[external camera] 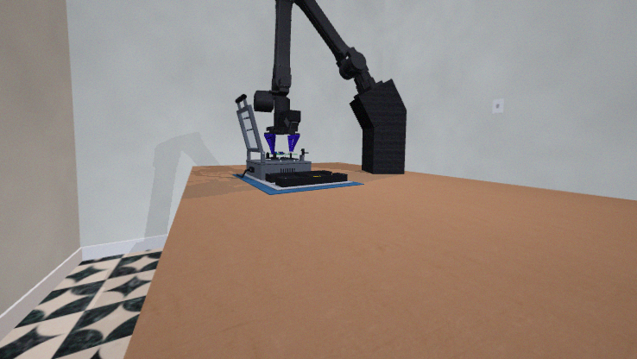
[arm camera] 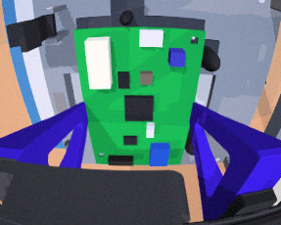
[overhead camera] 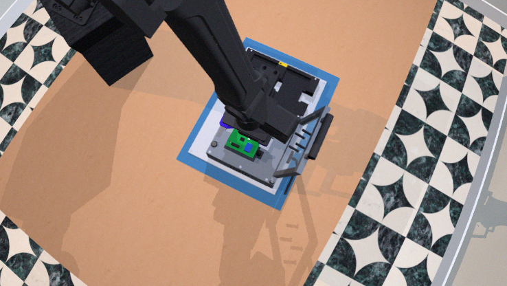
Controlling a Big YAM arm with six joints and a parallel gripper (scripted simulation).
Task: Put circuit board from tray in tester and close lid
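Now: hand right at the green circuit board. Also, from my hand: black plate (20 mm below, 10 mm to the left, 10 mm ahead); tester (40 mm to the left, 40 mm ahead, 20 mm above); dark latch hook (60 mm to the left, 60 mm behind).
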